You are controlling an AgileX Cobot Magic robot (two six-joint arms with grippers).
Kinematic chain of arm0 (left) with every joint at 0, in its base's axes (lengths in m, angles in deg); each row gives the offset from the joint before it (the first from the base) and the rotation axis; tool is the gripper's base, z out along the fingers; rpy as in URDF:
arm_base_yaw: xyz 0 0 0.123 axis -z
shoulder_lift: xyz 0 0 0 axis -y
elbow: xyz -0.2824 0 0.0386 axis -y
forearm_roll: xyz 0.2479 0 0.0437 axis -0.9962 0 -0.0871
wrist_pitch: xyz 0 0 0 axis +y
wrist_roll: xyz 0.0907 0 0.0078 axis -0.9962 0 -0.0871
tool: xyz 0 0 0 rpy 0 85 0
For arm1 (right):
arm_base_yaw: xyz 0 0 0.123 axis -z
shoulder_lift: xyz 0 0 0 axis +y
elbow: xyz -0.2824 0 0.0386 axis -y
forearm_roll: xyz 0.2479 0 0.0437 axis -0.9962 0 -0.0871
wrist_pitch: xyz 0 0 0 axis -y
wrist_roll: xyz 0.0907 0 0.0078 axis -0.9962 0 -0.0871
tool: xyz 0 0 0 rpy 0 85 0
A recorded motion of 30 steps. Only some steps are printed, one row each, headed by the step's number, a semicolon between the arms.
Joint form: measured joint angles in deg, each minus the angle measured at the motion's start. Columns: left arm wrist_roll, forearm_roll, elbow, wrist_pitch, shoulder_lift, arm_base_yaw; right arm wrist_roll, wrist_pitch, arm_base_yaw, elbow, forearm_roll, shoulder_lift.
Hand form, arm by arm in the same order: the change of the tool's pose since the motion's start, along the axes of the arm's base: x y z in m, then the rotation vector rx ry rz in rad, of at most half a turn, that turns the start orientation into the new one. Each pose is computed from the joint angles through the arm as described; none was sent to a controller.
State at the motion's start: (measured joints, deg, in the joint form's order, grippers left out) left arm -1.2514 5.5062 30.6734 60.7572 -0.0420 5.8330; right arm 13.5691 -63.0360 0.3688 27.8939 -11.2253 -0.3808
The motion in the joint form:
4: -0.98 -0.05 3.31 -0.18 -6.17 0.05; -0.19 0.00 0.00 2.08 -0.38 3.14
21: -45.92 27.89 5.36 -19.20 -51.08 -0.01; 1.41 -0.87 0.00 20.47 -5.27 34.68
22: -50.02 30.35 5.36 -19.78 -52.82 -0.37; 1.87 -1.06 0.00 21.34 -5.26 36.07
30: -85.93 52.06 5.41 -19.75 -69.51 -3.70; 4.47 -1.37 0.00 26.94 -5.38 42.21
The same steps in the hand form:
4: 0.0118 -0.0011 0.0166 0.0204 0.0435 -0.0077; 0.0044 0.0005 0.0104 0.0085 0.0190 0.0020
21: 0.1674 -0.0429 -0.0041 0.1700 0.2648 -0.4565; 0.0886 0.0069 0.0839 0.0635 0.2569 0.0583
22: 0.1733 -0.0442 -0.0073 0.1789 0.2585 -0.4835; 0.0935 0.0068 0.0861 0.0571 0.2675 0.0635
30: 0.2213 -0.0518 -0.0473 0.2092 0.2298 -0.7188; 0.1156 0.0069 0.1041 0.0234 0.2725 0.0924

